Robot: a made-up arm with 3 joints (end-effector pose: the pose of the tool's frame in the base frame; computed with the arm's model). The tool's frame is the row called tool.
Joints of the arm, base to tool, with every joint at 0 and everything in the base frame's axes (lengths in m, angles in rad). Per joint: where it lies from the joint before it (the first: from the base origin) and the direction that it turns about. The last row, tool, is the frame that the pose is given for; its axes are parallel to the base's.
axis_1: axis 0 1 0 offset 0 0 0.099
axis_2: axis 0 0 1 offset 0.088 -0.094 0.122
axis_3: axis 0 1 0 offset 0.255 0.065 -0.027
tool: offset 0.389 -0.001 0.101
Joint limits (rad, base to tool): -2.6..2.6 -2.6..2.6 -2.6..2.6
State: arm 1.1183 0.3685 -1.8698
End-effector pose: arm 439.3 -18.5 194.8 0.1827 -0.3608 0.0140 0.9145
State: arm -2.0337 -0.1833 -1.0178
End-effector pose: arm -637.1 -99.1 302.7 0.0445 -0.9948 -0.0800 0.0448
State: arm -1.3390 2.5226 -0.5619
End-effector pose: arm -464.9 161.6 -182.8 -0.3608 -0.2478 0.8815 0.1771
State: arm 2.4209 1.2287 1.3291
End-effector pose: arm -303.9 347.8 176.2 -0.2993 -0.7796 -0.4926 0.2448
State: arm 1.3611 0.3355 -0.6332
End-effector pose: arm 511.6 134.0 -351.8 0.1402 0.3510 0.0906 0.9214
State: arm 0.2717 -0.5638 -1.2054
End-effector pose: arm 494.4 -200.0 474.5 -0.1873 -0.4323 -0.2057 0.8577
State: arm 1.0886 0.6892 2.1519
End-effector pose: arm -186.0 35.4 -161.4 0.1713 -0.9401 -0.2912 0.0465
